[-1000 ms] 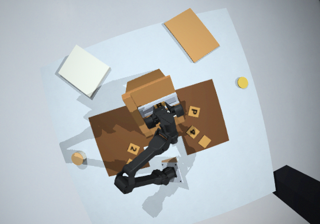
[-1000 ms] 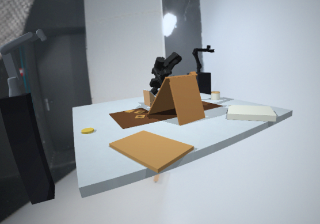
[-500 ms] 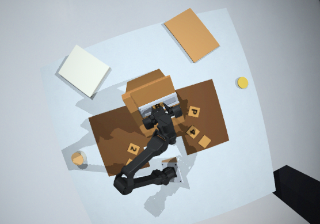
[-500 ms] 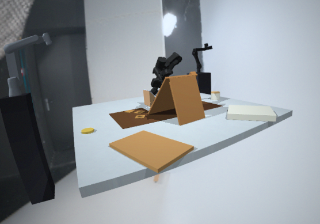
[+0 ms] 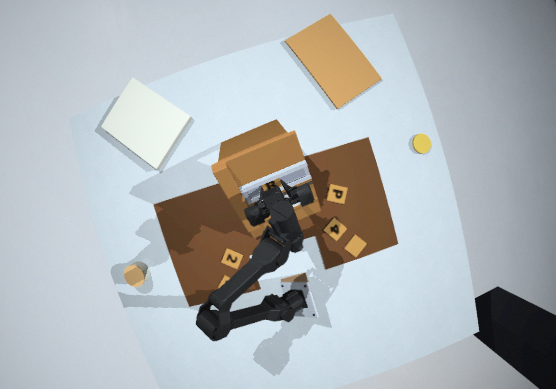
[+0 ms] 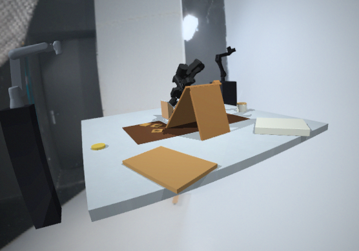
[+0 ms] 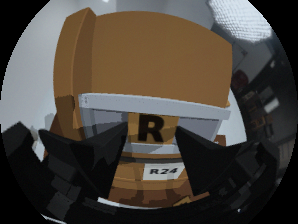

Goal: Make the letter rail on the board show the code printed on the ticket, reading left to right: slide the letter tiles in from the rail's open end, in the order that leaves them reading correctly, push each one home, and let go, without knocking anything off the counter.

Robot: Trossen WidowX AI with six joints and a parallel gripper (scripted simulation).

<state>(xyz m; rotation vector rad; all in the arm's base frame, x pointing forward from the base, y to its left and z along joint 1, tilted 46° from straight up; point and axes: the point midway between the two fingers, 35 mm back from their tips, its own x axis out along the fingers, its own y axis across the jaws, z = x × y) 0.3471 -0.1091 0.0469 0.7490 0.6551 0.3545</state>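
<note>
The white ticket is 6 cm behind my gripper tip, 4 cm to the right of it and 8 cm below it. Also, from my gripper tip: brown mat 17 cm behind, 3 cm to the left, 16 cm below; orange slab 34 cm ahead, 34 cm to the right, 16 cm below; cream slab 34 cm ahead, 35 cm to the left, 14 cm below.
</note>
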